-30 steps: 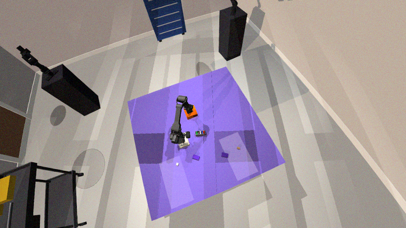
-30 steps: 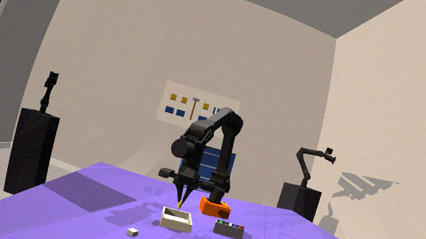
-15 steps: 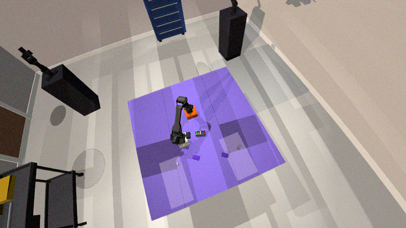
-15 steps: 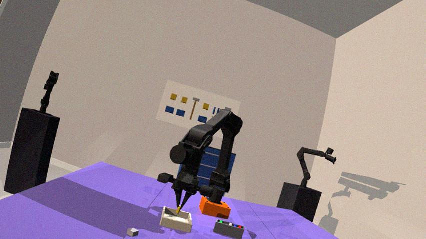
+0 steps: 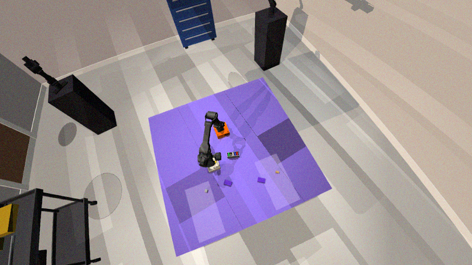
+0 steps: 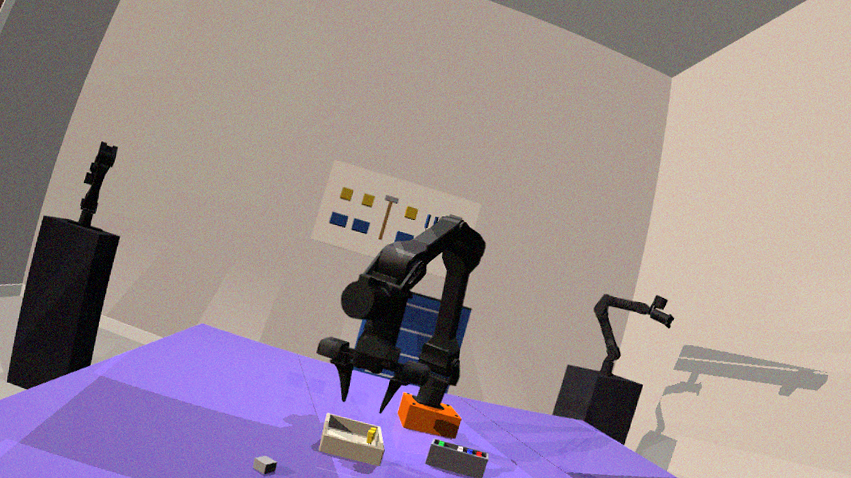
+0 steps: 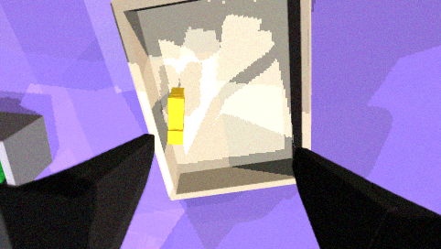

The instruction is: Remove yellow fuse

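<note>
My gripper tip is 5 cm above the yellow fuse, 3 cm to the right of it and 1 cm short of it. The rest, counted from my gripper tip: cream tray: 7 cm below; grey cube: 19 cm ahead, 15 cm to the right, 7 cm below; tan piece: 44 cm to the left, 33 cm ahead, 7 cm below.
</note>
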